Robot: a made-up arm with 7 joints.
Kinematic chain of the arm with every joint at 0, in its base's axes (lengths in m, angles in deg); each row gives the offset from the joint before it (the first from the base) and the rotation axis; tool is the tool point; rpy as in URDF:
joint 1: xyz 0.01 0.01 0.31 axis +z
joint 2: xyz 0 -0.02 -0.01 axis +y
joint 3: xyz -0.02 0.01 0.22 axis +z
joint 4: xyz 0.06 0.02 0 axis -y
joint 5: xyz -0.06 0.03 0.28 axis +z
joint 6: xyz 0.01 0 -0.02 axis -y
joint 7: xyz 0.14 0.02 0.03 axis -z
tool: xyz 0.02 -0.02 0 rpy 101.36 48.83 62.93
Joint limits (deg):
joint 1: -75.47..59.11
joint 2: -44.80..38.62
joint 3: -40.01..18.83
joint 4: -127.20..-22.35
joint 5: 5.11..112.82
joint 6: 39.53..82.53
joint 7: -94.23..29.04
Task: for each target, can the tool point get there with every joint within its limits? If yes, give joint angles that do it. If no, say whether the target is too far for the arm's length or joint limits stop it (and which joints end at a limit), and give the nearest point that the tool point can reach.
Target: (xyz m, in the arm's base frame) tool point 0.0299 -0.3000 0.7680
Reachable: yes | joints -57.81 -20.46 -25.04 -74.90 17.56 66.17 10.29
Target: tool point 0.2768 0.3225 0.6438
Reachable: yes | joints 20.11 -13.22 13.45 -89.50 39.80 63.96 -45.31
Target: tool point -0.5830 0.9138 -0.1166
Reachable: no: too far | nearest point -0.0696 0.4507 0.1705 | short by 0.749 m
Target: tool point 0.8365 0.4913 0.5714
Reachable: no: too far | nearest point 0.5360 0.3163 0.5161 | short by 0.352 m
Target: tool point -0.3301 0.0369 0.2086
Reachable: no: joint limits stop it (at a limit: joint 1, joint 2, joint 3, joint 4, joint 5, joint 6, joint 7) | nearest point -0.1226 -0.2129 0.0979 | short by 0.343 m
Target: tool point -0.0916 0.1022 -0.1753
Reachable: no: joint limits stop it (at a limit: joint 1, joint 2, joint 4, joint 5, joint 6) | nearest point 0.0013 0.2400 0.0658 | short by 0.293 m
